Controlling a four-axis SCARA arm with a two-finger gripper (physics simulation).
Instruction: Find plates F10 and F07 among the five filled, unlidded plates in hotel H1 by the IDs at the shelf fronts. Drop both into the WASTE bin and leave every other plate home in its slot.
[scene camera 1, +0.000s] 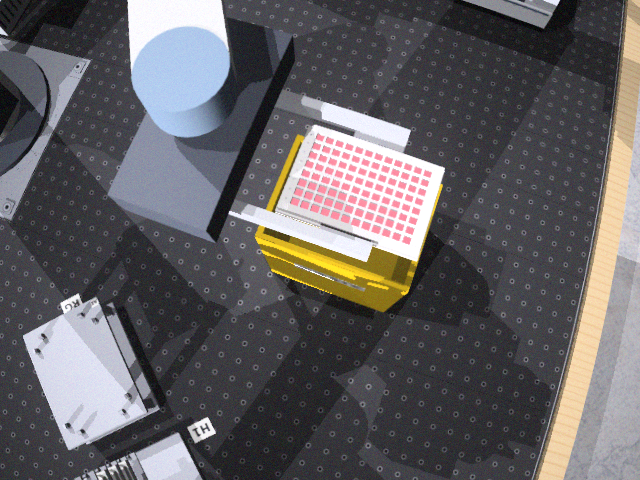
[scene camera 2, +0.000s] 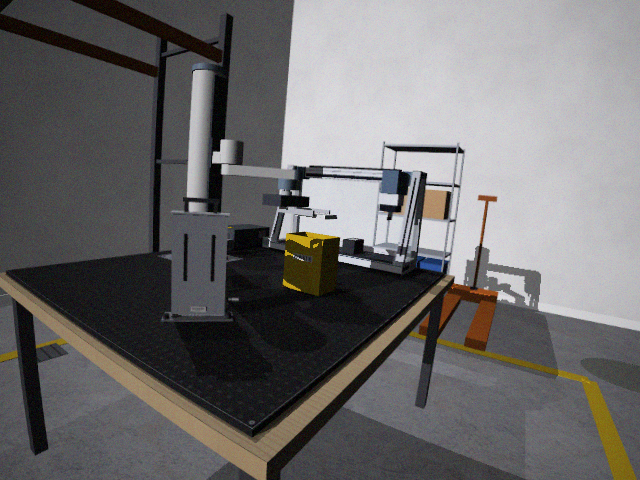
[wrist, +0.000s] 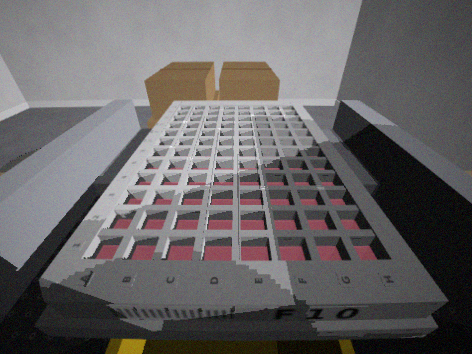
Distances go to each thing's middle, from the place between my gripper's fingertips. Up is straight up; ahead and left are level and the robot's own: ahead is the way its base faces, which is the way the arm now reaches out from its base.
Now: the grey hotel tower (scene camera 2: 198, 291) 45 cm to the right of my hand, 14 cm below it and 10 cm behind it.
